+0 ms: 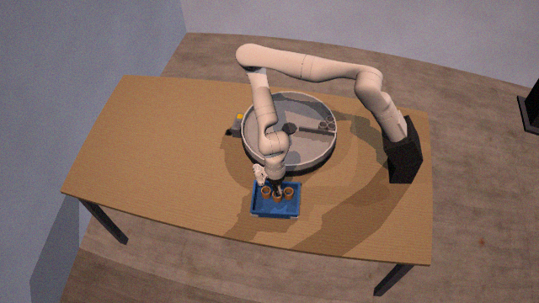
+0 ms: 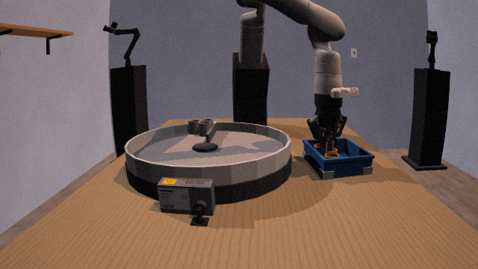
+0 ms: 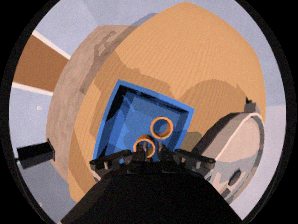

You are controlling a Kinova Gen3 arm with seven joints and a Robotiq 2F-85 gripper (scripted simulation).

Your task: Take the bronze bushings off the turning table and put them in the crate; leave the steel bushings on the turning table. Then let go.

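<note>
Right now the blue crate is 3 cm to the left of my hand, 3 cm below it and 1 cm behind it.
</note>
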